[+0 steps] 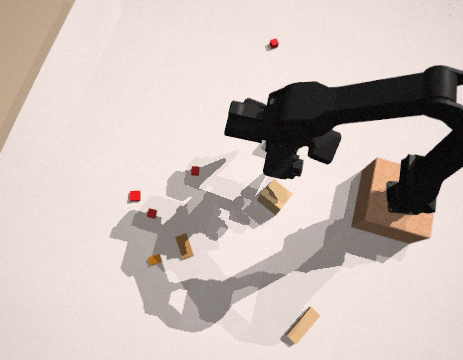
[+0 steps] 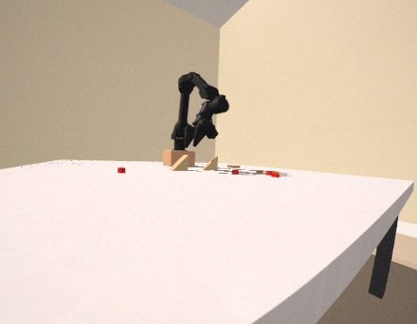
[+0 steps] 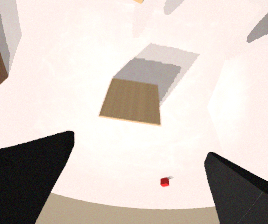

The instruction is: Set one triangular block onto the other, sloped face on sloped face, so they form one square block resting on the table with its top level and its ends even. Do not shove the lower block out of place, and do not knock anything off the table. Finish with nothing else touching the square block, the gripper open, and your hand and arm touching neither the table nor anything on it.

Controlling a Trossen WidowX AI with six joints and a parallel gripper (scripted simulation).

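The triangular block is 8 cm below my gripper tip, 2 cm to the right of it and 2 cm behind it. The rest, counted from my gripper tip: orange chip 27 cm to the left, 24 cm ahead, 9 cm below; then pale plank 37 cm to the left, 9 cm below, 7 cm behind.
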